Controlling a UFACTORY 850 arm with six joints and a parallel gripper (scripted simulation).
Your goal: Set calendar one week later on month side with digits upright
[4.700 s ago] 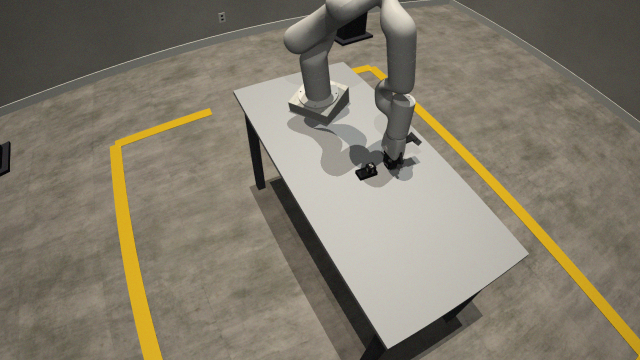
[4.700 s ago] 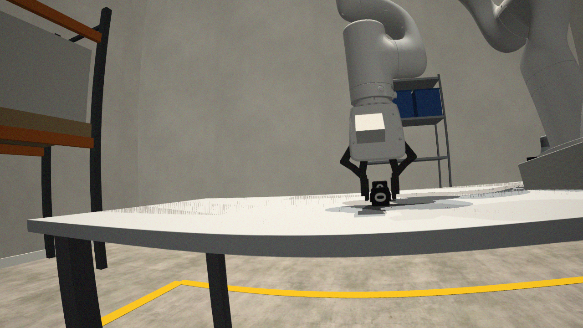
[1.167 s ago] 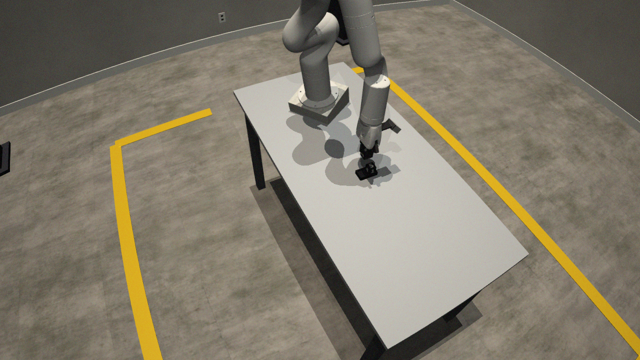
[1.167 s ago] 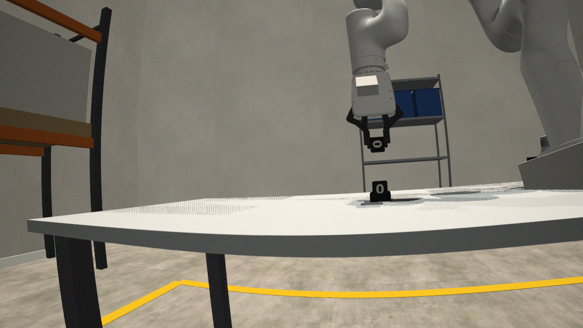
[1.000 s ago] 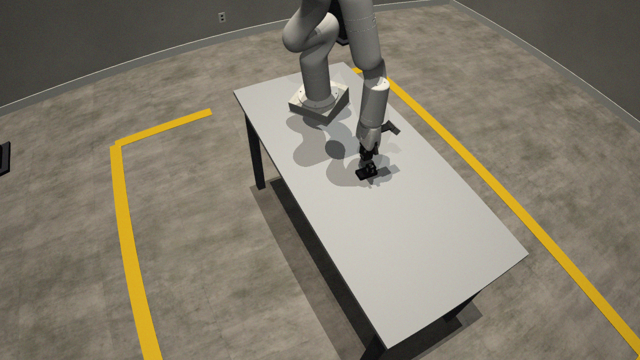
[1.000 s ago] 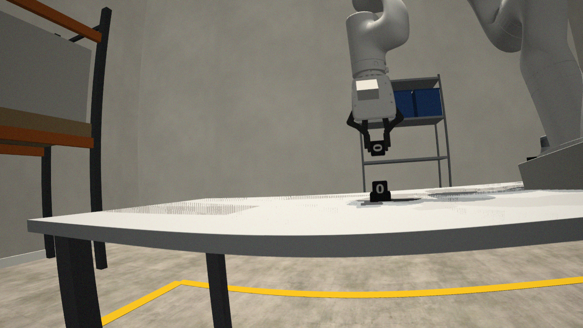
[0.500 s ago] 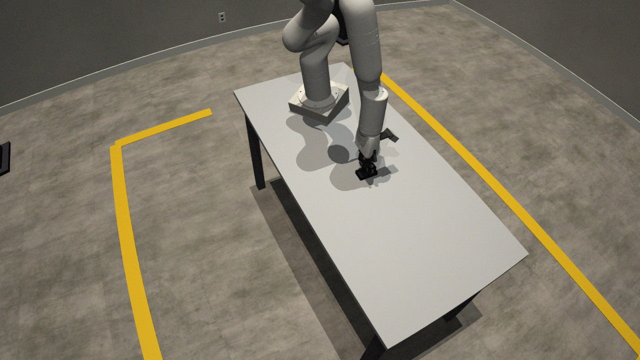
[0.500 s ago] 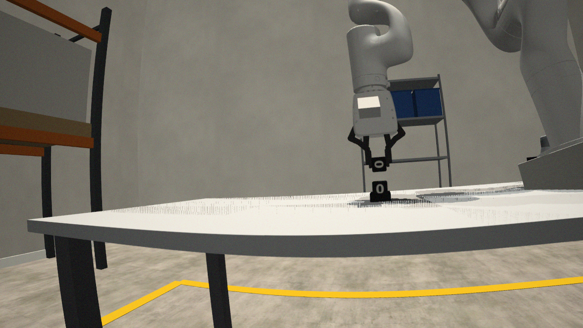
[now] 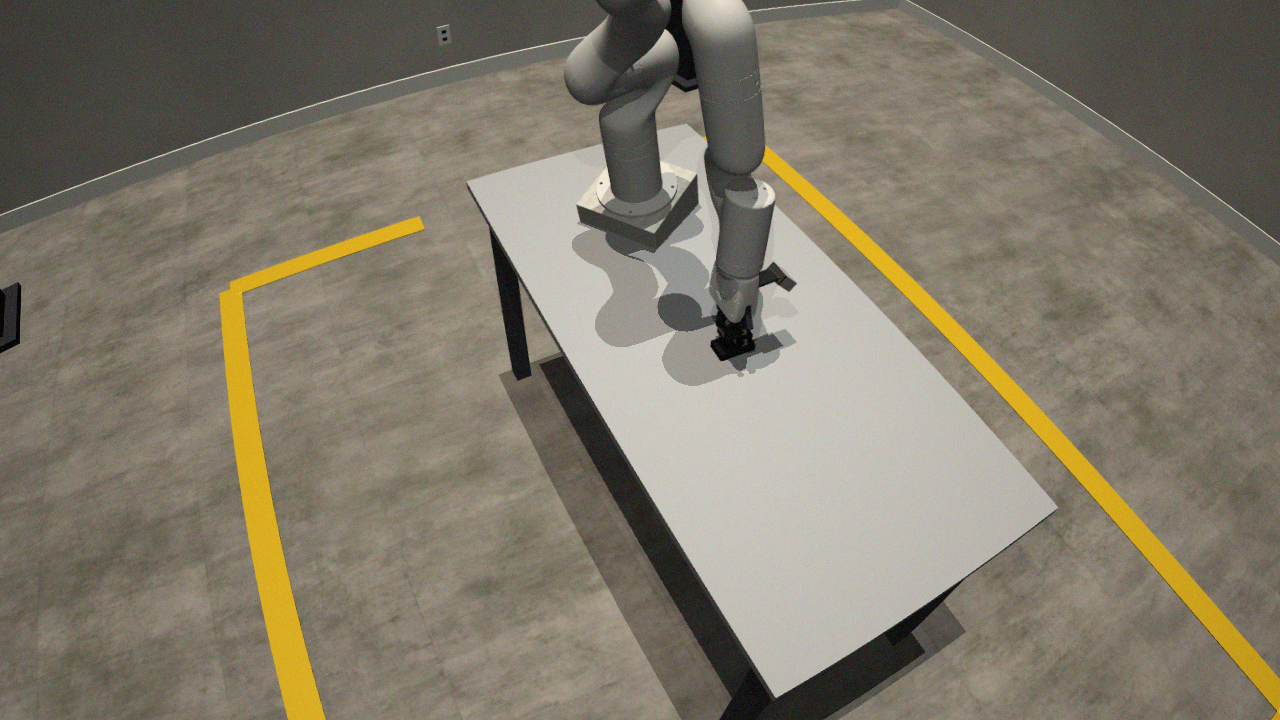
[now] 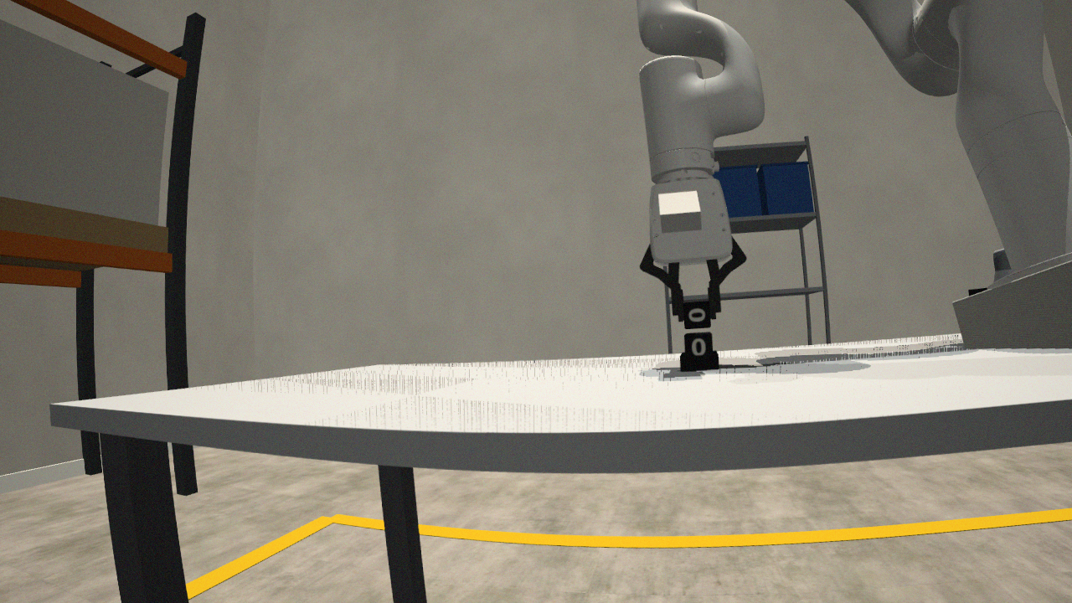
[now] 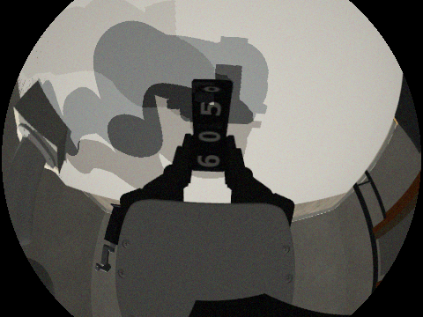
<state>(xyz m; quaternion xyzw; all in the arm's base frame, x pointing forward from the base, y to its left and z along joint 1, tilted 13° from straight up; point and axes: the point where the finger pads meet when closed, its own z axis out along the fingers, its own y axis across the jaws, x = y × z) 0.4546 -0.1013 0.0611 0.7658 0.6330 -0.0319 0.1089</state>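
The black cube is 1 cm below my hand. The rest, counted from my hand: black tray (2 cm to the left, 7 cm below).
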